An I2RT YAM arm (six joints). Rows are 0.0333 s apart.
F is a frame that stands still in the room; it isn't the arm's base.
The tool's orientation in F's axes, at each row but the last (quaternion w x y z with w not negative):
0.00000 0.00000 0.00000 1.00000
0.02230 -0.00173 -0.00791 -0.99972
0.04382 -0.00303 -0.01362 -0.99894
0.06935 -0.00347 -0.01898 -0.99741
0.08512 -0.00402 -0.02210 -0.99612
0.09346 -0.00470 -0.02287 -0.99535
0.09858 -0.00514 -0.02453 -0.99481
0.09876 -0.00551 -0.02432 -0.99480
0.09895 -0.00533 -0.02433 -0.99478
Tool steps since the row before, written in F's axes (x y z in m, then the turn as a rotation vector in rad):
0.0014 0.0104 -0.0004 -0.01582 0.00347 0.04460
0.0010 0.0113 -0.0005 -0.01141 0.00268 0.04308
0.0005 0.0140 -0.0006 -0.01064 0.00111 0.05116
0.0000 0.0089 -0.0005 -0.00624 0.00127 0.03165
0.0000 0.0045 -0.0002 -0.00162 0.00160 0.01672
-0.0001 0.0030 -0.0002 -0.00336 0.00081 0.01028
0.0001 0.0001 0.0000 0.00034 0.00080 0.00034
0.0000 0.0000 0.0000 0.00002 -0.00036 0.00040
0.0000 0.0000 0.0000 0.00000 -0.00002 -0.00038
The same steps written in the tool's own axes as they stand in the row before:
-0.0014 -0.0104 -0.0004 0.01582 -0.00347 0.04460
-0.0015 -0.0113 -0.0003 0.01144 -0.00251 0.04308
-0.0017 -0.0139 -0.0002 0.01087 -0.00066 0.05112
-0.0012 -0.0088 -0.0002 0.00631 -0.00094 0.03165
-0.0008 -0.0044 0.0000 0.00152 -0.00113 0.01677
-0.0005 -0.0030 -0.0001 0.00329 -0.00096 0.01029
-0.0001 -0.0001 0.0000 -0.00048 -0.00070 0.00038
0.0000 0.0000 0.0000 0.00006 0.00038 0.00038
0.0000 0.0000 0.0000 0.00000 0.00000 -0.00038

